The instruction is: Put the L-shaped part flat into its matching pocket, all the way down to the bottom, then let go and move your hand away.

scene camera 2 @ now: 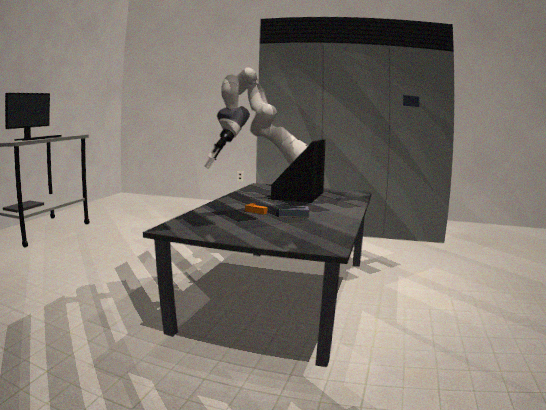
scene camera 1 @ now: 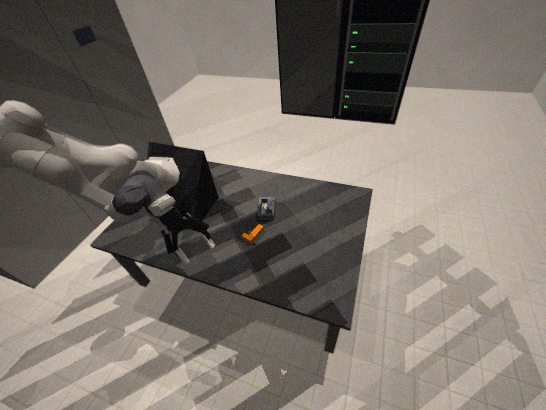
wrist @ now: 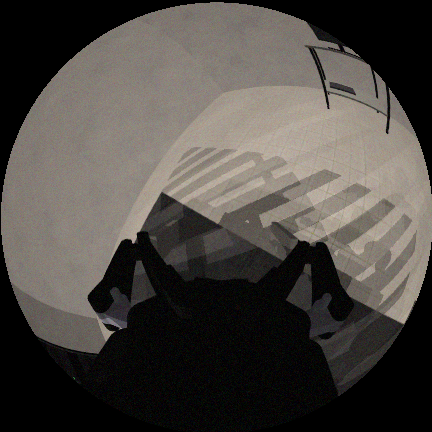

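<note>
The orange L-shaped part (scene camera 1: pixel 254 233) (scene camera 2: pixel 256 209) lies flat on the dark table, beside the pocket block and apart from it. The grey-blue block with the pocket (scene camera 1: pixel 266 209) (scene camera 2: pixel 293 212) lies on the table; its recess faces up in scene camera 1, and its inner shape is too small to read. My gripper (scene camera 1: pixel 198 252) (scene camera 2: pixel 208 162) is open and empty, high above the table, with its fingers slanting down and away from the base. In the wrist view both fingers of the gripper stand wide apart. The part and the block do not show in the wrist view.
The black wedge-shaped base mount (scene camera 1: pixel 185 175) (scene camera 2: pixel 302 175) stands on the table (scene camera 1: pixel 320 210) (scene camera 2: pixel 320 240) behind the block. A black server rack (scene camera 1: pixel 306 60), a grey cabinet (scene camera 2: pixel 355 130) and a side stand with a monitor (scene camera 2: pixel 27 110) stand off the table.
</note>
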